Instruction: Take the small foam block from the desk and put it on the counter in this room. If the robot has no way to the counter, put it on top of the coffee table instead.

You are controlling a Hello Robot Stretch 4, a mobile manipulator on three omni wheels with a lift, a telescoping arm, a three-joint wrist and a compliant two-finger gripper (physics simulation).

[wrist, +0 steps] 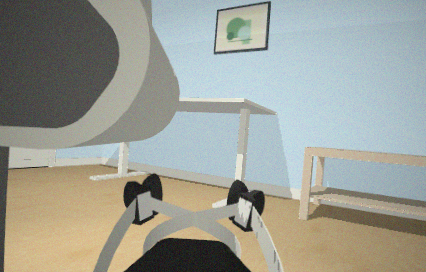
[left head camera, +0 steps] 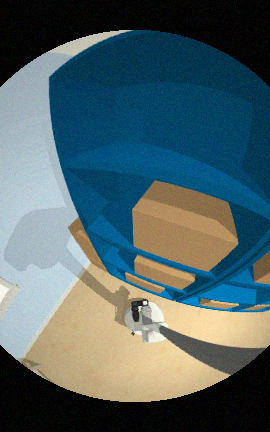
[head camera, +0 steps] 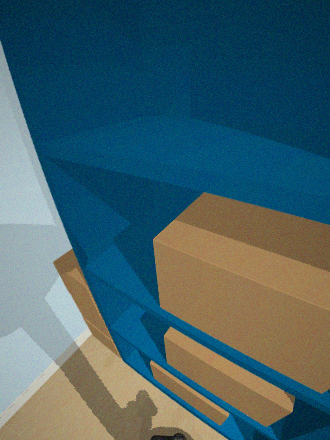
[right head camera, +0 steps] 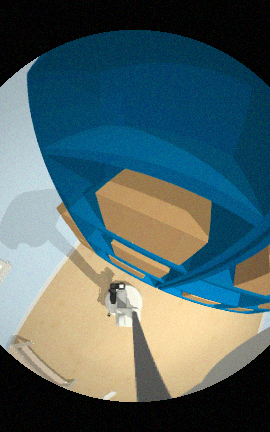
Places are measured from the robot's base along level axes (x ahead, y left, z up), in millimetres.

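Where they show: gripper, between the fingertips: (wrist: 195,193) (left head camera: 138,335) (right head camera: 113,317).
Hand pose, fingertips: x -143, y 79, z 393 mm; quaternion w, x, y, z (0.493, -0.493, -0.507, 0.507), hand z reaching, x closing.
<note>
After its pixels a point has its place.
My gripper (wrist: 195,193) @[y 79, x -143, z 393 mm] is open in the wrist view, its two black fingertips wide apart with floor showing between them. A white desk (wrist: 215,106) @[y 142, x -1944, z 668 mm] stands by the blue wall beyond it; the left part of its top is hidden behind the grey robot part. Its top is seen almost edge-on, and no foam block can be made out on it. The low wooden coffee table (wrist: 365,155) @[y 991, x -1363, z 403 mm], with a lower shelf, stands to the right of the desk, cut off by the view's edge. A counter cannot be identified in these views.
A tall blue shelf unit (head camera: 200,150) @[y -38, x 465, z 1420 mm] (left head camera: 150,155) @[y -17, x 517, z 1420 mm] (right head camera: 125,140) @[y -63, x 486, z 1420 mm] stands close in front of the head, holding brown boxes (head camera: 240,280) @[y -112, x 344, z 1220 mm] (left head camera: 180,240) @[y -127, x 335, z 1147 mm] (right head camera: 150,225) @[y -151, x 321, z 1184 mm]. Another brown piece (head camera: 82,295) @[y 502, x 688, z 649 mm] is by its left side, near the wall. A framed picture (wrist: 242,27) @[y 350, x -2409, z 1482 mm] hangs above the desk.
</note>
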